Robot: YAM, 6 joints.
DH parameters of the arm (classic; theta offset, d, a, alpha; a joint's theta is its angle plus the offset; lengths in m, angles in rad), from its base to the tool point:
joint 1: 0 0.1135 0.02 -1.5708
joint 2: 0 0 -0.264 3.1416
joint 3: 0.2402 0 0.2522 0
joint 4: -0.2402 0 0.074 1.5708
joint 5: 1.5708 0 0 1.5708
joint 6: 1.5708 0.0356 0 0
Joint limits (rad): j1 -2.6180..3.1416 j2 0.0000..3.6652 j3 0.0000..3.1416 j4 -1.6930..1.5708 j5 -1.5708..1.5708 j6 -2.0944..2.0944
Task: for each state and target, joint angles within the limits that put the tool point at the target. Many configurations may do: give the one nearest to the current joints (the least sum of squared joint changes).
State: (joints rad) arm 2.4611 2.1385 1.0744 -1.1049 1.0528 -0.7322
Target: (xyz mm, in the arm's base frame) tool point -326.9 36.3 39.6
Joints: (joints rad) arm 3.1227 2.3162 1.2509 -0.9820 1.0087 -0.7322
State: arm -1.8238 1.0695 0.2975 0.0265 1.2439 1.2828
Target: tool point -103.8 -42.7 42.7
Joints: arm -2.4633 1.6449 0.0827 0.0579 1.1098 1.2828
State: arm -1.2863 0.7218 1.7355 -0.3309 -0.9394 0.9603
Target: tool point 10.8 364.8 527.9
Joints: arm -1.5238 0.3909 2.2420 -0.1301 -0.9011 0.9603
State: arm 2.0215 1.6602 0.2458 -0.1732 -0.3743 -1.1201
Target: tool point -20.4 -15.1 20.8
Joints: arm 2.3270 2.3162 0.0000 -0.0970 -0.7865 -1.1201
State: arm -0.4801 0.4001 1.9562 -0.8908 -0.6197 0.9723
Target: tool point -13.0 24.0 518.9
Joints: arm -0.4098 0.6210 1.6775 -0.9710 -0.4925 0.9723
